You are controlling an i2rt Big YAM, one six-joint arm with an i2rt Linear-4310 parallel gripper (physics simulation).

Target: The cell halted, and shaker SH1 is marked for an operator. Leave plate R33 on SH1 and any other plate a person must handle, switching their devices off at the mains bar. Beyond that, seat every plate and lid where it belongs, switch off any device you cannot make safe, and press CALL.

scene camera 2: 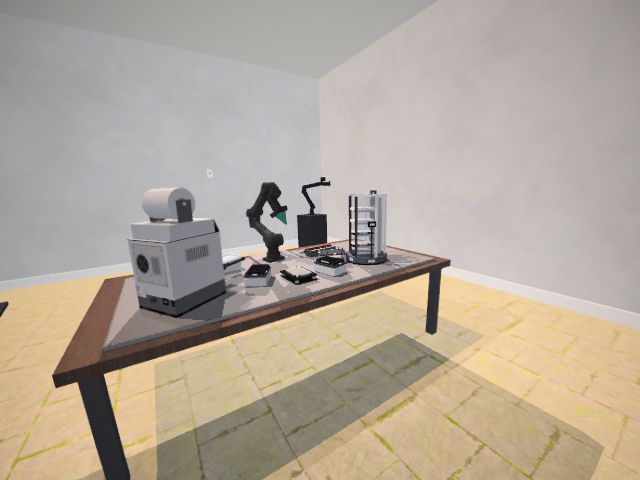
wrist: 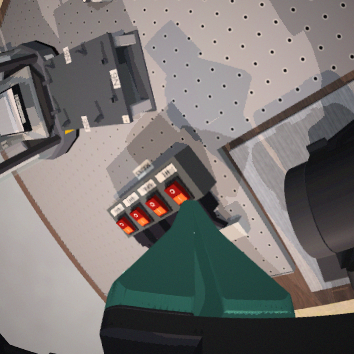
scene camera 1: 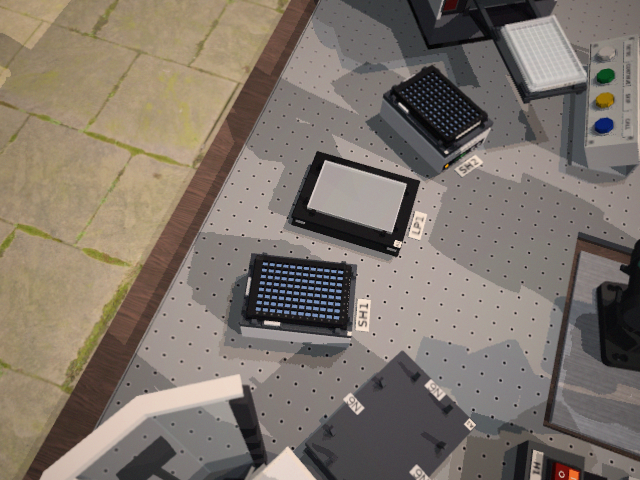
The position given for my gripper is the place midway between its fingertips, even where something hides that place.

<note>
My gripper [wrist: 188,209] is shut, holding nothing. Further things: a grey lid [scene camera 1: 373,201], a white plate [scene camera 1: 544,56], a plate hotel tower [wrist: 46,140] and a button box [scene camera 1: 598,143].
The wrist view does not show the grey lid: it is out of frame. The wrist view does not show the white plate: it is out of frame.
</note>
